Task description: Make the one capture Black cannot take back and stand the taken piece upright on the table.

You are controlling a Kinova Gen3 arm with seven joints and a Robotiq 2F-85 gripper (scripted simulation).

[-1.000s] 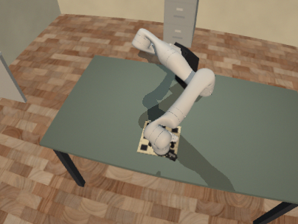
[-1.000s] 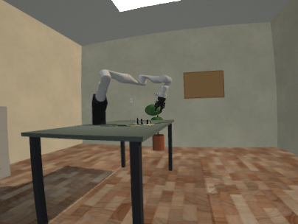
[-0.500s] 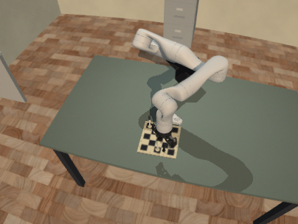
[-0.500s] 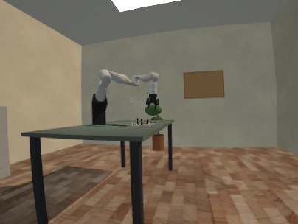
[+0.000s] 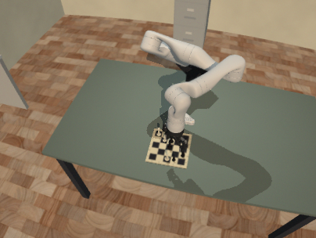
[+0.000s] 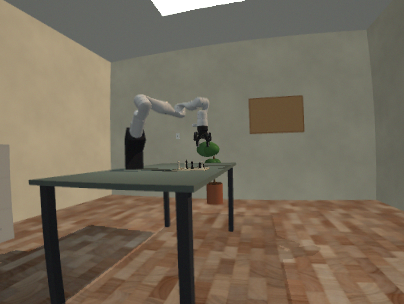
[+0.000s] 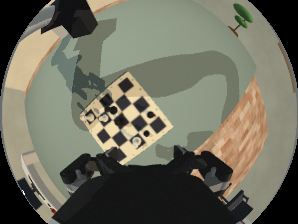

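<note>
Now: the black piece 14 cm below my hand. The rest, counted from my hand: white chess piece 15 cm behind, 13 cm below, 11 cm to the right; then chessboard 16 cm below, 8 cm behind, 3 cm to the right; then white piece 13 cm below, 3 cm to the right.
</note>
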